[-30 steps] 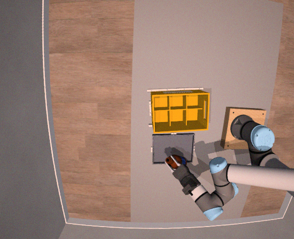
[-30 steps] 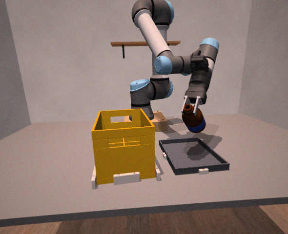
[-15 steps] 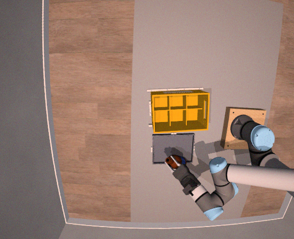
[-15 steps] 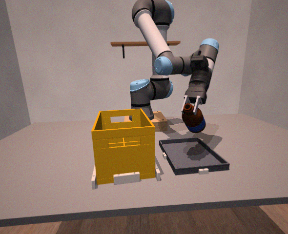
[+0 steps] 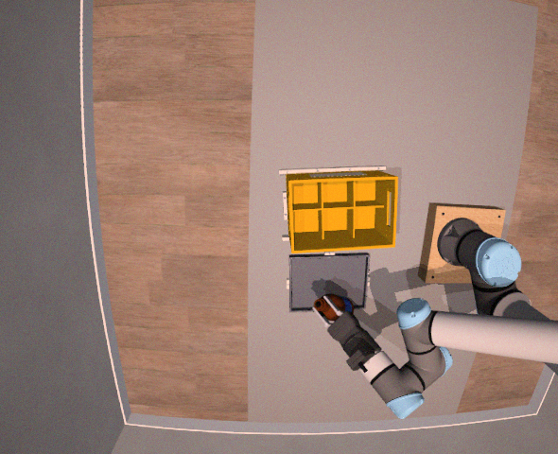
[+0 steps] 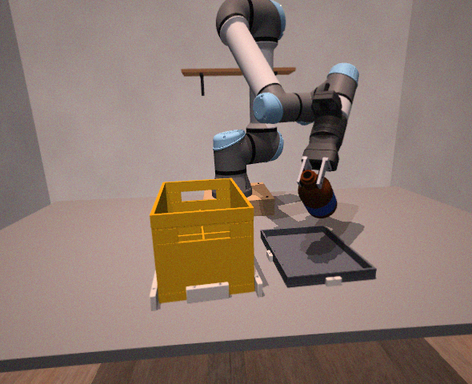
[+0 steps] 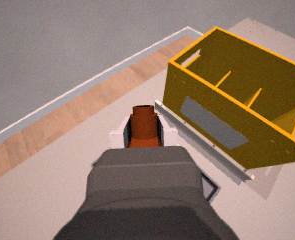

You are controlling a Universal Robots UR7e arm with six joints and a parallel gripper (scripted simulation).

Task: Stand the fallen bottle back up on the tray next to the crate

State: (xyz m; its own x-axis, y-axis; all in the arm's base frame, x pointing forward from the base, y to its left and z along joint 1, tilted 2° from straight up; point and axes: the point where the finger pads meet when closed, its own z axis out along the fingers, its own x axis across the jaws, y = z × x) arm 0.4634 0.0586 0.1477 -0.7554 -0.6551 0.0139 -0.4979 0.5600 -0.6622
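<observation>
My hand is 2 cm past the brown bottle, 3 cm to the right of it and 4 cm above it. Round my hand: yellow crate: 8 cm behind, 23 cm to the right, 12 cm below; dark grey tray: 4 cm behind, 3 cm to the left, 19 cm below.
</observation>
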